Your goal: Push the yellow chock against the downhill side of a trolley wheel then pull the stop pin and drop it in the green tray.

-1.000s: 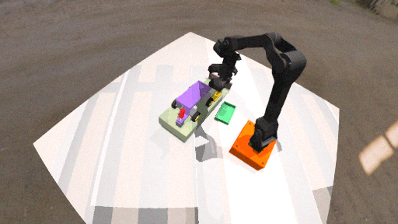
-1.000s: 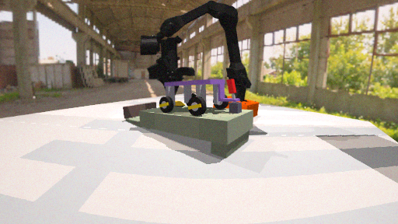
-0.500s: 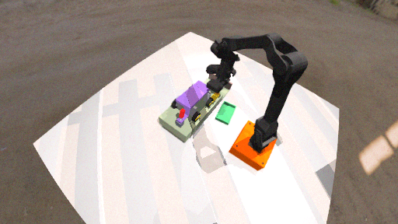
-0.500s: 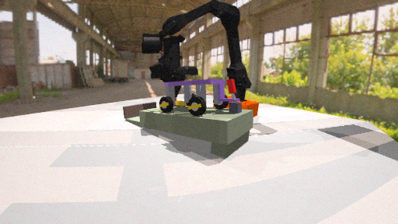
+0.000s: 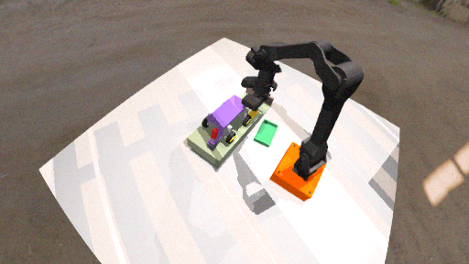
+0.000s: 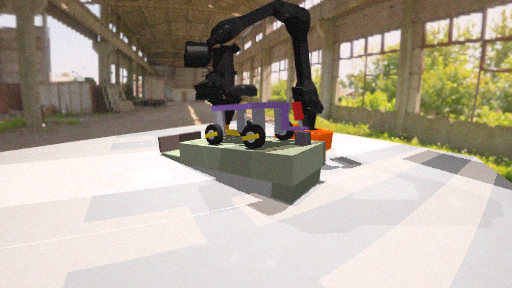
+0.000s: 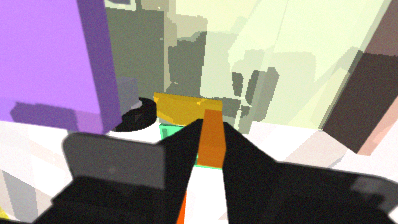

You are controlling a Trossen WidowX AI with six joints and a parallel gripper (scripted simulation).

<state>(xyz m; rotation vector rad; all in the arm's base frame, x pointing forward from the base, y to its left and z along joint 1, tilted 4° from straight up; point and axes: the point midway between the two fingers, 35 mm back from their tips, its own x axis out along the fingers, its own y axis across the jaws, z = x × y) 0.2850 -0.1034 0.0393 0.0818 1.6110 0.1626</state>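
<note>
The yellow chock is 20 mm to the left of my gripper tip and 10 mm below it. The rest, counted from my gripper tip: low brown slab (140 mm to the right, 60 mm below, 60 mm ahead); purple trolley (130 mm to the left, 50 mm ahead, 20 mm above); grey-green ramp (120 mm to the left, 50 mm ahead, 40 mm below).
</note>
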